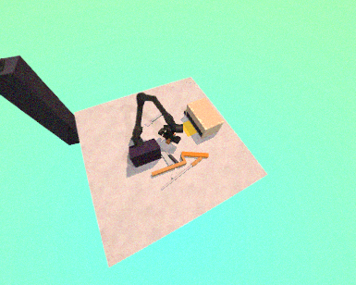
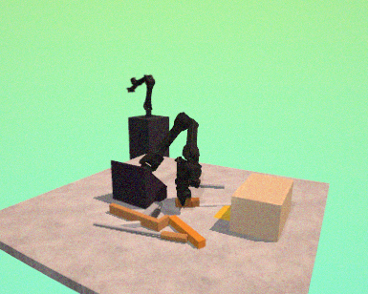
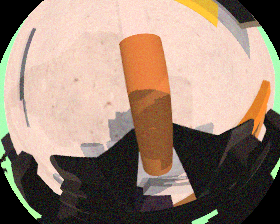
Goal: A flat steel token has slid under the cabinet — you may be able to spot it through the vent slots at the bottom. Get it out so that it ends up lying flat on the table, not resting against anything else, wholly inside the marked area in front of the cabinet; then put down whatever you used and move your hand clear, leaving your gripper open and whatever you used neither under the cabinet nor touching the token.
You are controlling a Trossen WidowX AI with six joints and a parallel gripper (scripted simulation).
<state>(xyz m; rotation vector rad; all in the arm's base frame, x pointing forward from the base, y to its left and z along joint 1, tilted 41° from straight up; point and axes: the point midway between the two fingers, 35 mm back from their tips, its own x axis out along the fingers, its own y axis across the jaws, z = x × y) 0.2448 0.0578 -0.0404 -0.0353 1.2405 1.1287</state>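
Right now my gripper tip is 3 cm past the dark-handled tool and 14 cm to the left of it. Also, from my gripper tip: orange bar: 17 cm ahead, 19 cm to the right, 1 cm above.
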